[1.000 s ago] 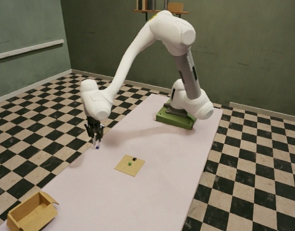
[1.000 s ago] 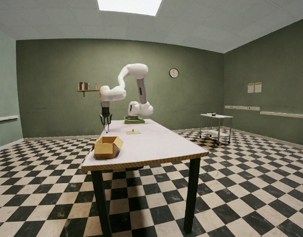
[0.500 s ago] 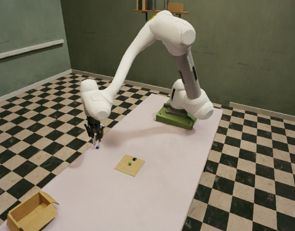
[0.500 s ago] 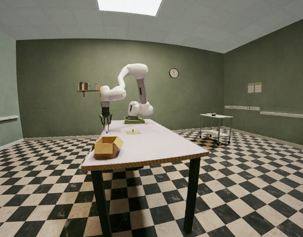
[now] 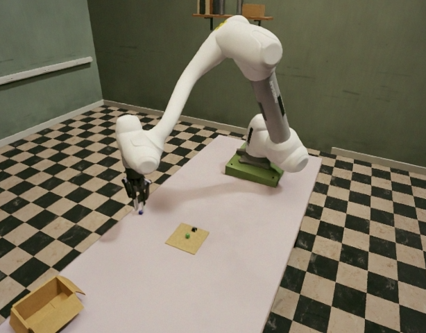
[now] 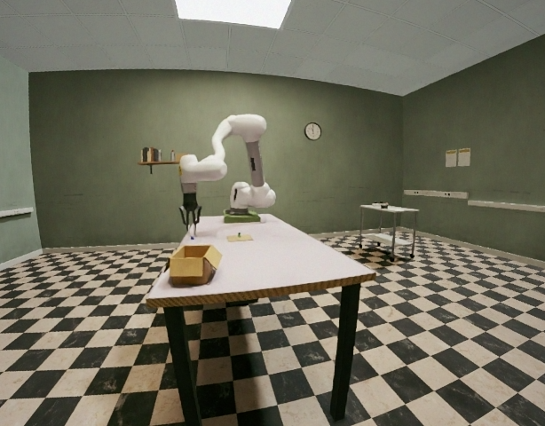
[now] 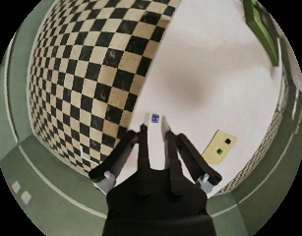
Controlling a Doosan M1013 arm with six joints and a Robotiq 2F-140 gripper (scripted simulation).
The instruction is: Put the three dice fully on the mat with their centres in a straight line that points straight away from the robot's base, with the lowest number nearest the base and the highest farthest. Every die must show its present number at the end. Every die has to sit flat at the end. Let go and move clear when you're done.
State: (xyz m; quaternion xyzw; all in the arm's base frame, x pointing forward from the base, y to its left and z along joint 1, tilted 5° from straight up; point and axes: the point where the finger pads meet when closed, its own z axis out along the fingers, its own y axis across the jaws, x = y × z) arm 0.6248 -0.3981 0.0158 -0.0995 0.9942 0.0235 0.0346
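Right now my hand is 5 cm above the blue die. From my hand the other things lie so: green die (6 cm ahead, 27 cm to the left, 4 cm below); black die (1 cm ahead, 28 cm to the left, 4 cm below); yellow mat (6 cm ahead, 27 cm to the left, 5 cm below).
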